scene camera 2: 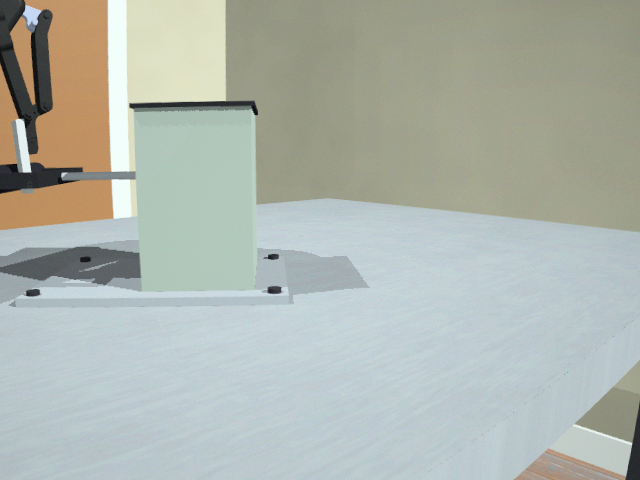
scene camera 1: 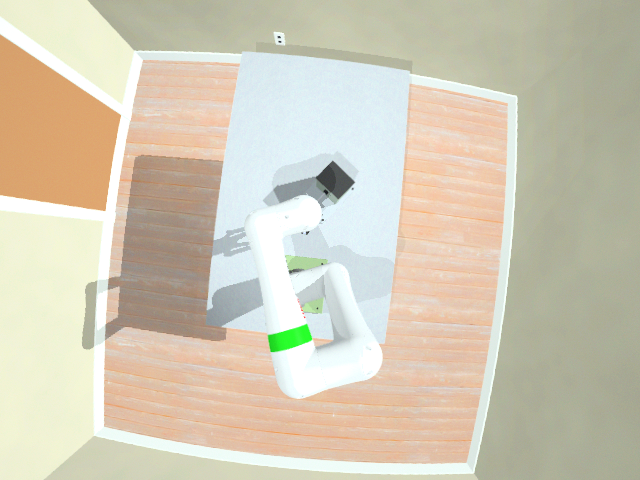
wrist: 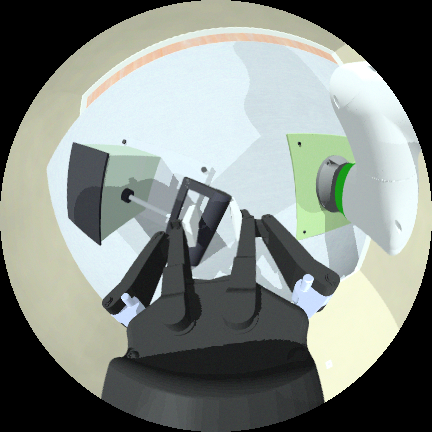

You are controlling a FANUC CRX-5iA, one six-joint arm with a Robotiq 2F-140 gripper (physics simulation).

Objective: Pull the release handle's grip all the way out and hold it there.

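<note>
The release handle's housing [scene camera 1: 334, 179] [scene camera 2: 196, 201] [wrist: 131, 172] is a pale green box with a dark top. A thin grey rod [scene camera 2: 100, 175] [wrist: 150, 207] runs out of its side to the grip [scene camera 2: 49, 178] [wrist: 212, 227], a black rectangular frame. A stretch of rod shows between the housing and the grip. My gripper [wrist: 213, 209] is shut on the grip's outer bar, one pale pad inside the frame and the other outside it. In the scene camera 2 view, part of a finger shows above the grip at the left edge. In the scene camera 1 view, my arm hides most of the grip.
The housing stands on a bolted base plate [scene camera 2: 155, 298] on the pale table [scene camera 1: 315, 103] [scene camera 2: 361, 361] [wrist: 175, 90]. My arm's base stands on a green plate [scene camera 1: 306, 262] [wrist: 309, 185]. My white arm [scene camera 1: 273, 273] [wrist: 382, 150] arches over the table.
</note>
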